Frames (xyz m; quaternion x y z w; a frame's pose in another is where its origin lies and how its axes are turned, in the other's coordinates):
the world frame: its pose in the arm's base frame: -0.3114 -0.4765 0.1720 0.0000 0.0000 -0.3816 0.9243
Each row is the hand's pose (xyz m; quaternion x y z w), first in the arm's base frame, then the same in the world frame.
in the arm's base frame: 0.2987 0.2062 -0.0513 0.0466 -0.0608 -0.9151 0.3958
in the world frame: -0.0492 0.9143 -0.2233 0.0663 -0.0384 -0.6948 0.7151
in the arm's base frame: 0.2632 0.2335 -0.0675 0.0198 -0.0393 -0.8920 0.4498
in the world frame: -0.0936 0.9086 -0.2395 0.0333 -0.0288 -0.6529 0.7562
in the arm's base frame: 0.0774 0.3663 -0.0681 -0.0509 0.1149 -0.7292 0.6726
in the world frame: -0.3190 0.8716 -0.2401 -0.0909 0.0868 -0.4174 0.9000
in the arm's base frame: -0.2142 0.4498 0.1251 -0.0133 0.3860 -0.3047 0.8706
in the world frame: -0.5846 0.7251 -0.0469 -0.1596 0.3517 0.0506 0.9210
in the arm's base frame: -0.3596 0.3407 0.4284 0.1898 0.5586 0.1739 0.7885
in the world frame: -0.6107 0.5452 0.2564 -0.0377 0.5887 0.4616 0.6625
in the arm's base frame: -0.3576 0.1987 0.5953 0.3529 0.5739 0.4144 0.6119
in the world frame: -0.5091 0.4460 0.4233 0.1072 0.6651 0.6165 0.4074
